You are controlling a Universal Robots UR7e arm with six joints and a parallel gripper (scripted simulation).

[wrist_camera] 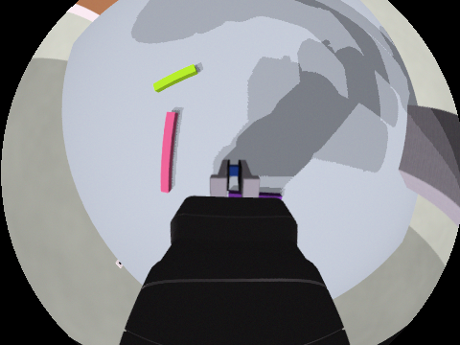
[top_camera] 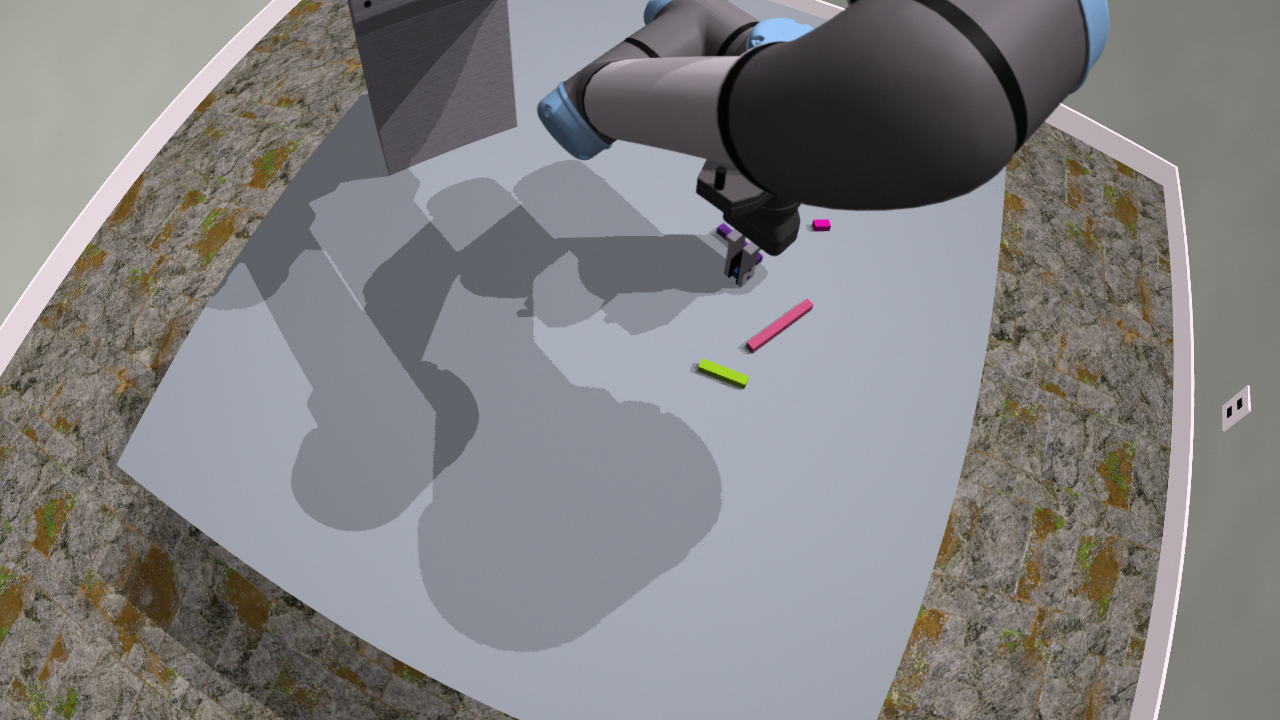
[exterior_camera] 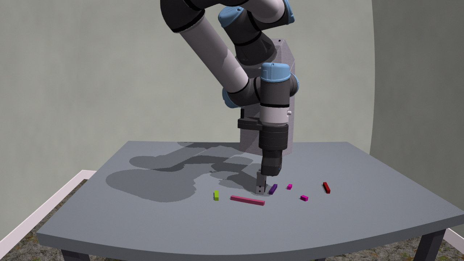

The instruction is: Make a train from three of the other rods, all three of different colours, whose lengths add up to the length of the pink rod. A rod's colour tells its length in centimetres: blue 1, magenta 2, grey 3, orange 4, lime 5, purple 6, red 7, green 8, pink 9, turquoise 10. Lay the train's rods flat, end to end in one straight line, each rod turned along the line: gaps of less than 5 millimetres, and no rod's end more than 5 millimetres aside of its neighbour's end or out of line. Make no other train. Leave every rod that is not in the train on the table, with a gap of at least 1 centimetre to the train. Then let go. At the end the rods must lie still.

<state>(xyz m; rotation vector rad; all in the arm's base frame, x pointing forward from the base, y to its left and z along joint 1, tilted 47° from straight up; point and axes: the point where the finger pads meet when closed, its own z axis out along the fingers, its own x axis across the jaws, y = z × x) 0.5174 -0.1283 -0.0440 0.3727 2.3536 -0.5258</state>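
Right now the small blue rod is 1 cm below my hand. The rest, counted from my hand: lime rod (12 cm to the right, 1 cm below, 1 cm ahead); purple rod (4 cm to the left, 1 cm below, 1 cm behind); pink rod (6 cm ahead, 5 cm to the right, 1 cm below).
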